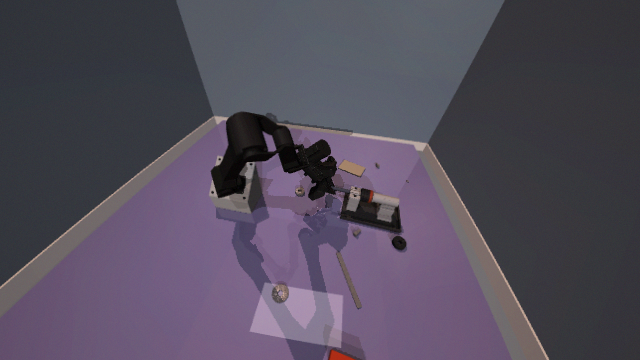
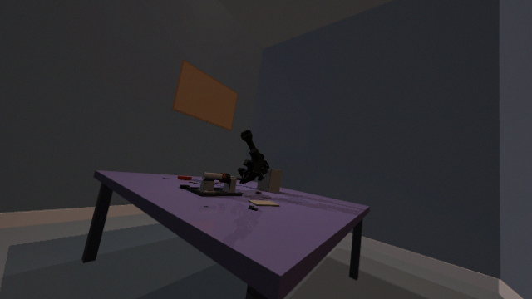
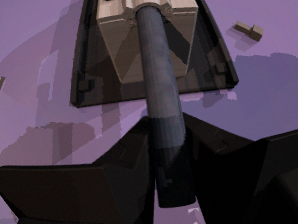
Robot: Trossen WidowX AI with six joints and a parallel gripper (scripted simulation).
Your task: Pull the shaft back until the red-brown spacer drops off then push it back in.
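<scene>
Right now the dark shaft is 4 cm ahead of my gripper tip, 1 cm to the right of it and 2 cm above it. The rest, counted from my gripper tip: grey washer 15 cm behind, 3 cm to the left, 5 cm below; red-brown spacer 13 cm ahead, 2 cm to the right, 2 cm above; black spacer 10 cm ahead, 1 cm to the right, 2 cm above.
</scene>
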